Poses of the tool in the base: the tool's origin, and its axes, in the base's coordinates. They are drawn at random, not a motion.
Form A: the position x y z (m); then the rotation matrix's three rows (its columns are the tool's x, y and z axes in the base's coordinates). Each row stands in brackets.
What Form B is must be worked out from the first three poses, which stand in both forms.
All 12 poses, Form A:
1: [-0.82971 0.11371 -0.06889], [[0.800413 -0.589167 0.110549], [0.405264 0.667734 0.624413], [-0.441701 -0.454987 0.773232]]
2: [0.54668 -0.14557 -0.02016], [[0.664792 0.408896 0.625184], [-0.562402 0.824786 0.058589], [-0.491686 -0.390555 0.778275]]
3: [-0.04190 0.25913 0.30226], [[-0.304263 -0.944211 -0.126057], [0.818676 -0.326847 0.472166], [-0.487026 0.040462 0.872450]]
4: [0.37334 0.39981 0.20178], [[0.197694 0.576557 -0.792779], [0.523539 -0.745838 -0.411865], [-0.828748 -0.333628 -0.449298]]
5: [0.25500 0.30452 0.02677], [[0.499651 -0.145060 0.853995], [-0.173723 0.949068 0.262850], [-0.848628 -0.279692 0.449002]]
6: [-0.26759 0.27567 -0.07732], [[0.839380 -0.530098 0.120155], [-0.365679 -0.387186 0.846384], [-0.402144 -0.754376 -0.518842]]
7: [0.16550 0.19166 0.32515], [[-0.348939 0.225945 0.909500], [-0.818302 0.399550 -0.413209], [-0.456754 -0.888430 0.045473]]
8: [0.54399 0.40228 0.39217], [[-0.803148 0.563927 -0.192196], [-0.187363 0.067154 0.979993], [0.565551 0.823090 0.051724]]
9: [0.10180 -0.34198 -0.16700], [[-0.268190 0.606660 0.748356], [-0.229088 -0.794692 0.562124], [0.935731 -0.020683 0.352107]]
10: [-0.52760 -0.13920 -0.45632], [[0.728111 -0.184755 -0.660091], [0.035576 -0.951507 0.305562], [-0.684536 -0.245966 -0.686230]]
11: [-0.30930 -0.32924 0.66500], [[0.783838 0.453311 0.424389], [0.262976 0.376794 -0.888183], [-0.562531 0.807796 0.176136]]
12: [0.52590 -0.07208 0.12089], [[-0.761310 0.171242 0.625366], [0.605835 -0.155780 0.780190], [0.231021 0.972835 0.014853]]
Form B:
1: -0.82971 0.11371 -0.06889 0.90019 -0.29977 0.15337 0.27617
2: 0.54668 -0.14557 -0.02016 0.90386 -0.12423 0.30892 -0.26865
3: -0.04190 0.25913 0.30226 0.55708 -0.19374 0.16199 0.79113
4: 0.37334 0.39981 0.20178 0.02529 0.77344 0.35559 -0.52413
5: 0.25500 0.30452 0.02677 0.85113 -0.15936 0.50010 -0.00842
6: -0.26759 0.27567 -0.07732 0.48305 -0.82846 0.27031 0.08509
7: 0.16550 0.19166 0.32515 0.52347 -0.22696 0.65250 -0.49871
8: 0.54399 0.40228 0.39217 0.28095 -0.13962 -0.67427 -0.66853
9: 0.10180 -0.34198 -0.16700 0.26890 -0.54185 -0.17421 -0.77701
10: -0.52760 -0.13920 -0.45632 0.15031 -0.91731 0.04066 0.36646
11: -0.30930 -0.32924 0.66500 0.76432 0.55473 0.32281 -0.06226
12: 0.52590 -0.07208 0.12089 0.15633 0.30807 0.63061 0.69497
